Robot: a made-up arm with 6 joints. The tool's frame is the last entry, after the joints.
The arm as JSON. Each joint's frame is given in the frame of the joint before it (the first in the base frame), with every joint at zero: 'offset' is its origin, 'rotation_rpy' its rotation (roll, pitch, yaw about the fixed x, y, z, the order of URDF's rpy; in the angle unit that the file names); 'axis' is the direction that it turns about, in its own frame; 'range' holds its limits. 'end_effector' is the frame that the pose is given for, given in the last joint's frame.
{
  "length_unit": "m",
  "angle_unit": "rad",
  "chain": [
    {
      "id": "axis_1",
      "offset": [
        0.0,
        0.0,
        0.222
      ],
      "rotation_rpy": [
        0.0,
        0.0,
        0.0
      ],
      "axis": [
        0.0,
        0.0,
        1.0
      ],
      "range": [
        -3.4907,
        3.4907
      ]
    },
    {
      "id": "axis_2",
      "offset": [
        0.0,
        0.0,
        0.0
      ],
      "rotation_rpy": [
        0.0,
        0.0,
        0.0
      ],
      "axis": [
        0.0,
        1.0,
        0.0
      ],
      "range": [
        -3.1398,
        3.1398
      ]
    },
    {
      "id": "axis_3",
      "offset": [
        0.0,
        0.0,
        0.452
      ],
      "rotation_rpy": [
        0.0,
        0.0,
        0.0
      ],
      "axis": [
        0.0,
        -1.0,
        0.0
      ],
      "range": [
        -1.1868,
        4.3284
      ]
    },
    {
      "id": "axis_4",
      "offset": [
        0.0,
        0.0,
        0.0
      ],
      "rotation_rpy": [
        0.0,
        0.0,
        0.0
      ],
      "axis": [
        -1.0,
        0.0,
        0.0
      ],
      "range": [
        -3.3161,
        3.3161
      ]
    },
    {
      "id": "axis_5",
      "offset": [
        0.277,
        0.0,
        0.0
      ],
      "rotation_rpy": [
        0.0,
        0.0,
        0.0
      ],
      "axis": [
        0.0,
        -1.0,
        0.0
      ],
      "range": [
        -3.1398,
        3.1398
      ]
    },
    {
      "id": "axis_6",
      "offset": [
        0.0,
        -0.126,
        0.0
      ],
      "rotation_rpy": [
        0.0,
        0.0,
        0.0
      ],
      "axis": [
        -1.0,
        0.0,
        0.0
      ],
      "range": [
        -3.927,
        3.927
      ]
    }
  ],
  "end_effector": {
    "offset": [
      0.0,
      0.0,
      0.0
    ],
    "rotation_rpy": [
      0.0,
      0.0,
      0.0
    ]
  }
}
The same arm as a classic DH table. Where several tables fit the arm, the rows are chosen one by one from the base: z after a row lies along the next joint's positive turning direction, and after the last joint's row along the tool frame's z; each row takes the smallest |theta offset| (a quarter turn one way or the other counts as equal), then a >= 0, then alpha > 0; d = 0 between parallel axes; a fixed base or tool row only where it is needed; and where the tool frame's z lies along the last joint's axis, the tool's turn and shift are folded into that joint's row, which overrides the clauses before.
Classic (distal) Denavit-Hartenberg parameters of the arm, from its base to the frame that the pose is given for. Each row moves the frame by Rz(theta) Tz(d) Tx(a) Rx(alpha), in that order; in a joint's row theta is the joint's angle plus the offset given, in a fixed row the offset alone. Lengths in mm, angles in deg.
axis_1: theta offset 0.00  d 222.0  a 0.0  alpha -90.00
axis_2: theta offset -90.00  d 0.0  a 452.0  alpha 180.00
axis_3: theta offset 0.00  d 0.0  a 0.0  alpha -90.00
axis_4: theta offset 0.00  d -277.0  a 0.0  alpha 90.00
axis_5: theta offset 0.00  d 126.0  a 0.0  alpha -90.00
axis_6: theta offset 90.00  d 0.0  a 0.0  alpha 90.00
tool (fixed): theta offset -90.00  d 0.0  a 0.0  alpha 0.00
Joint limits (deg, base to tool): -200.00..200.00 -179.90..179.90 -68.00..248.00 -190.00..190.00 -179.90..179.90 -225.00..225.00

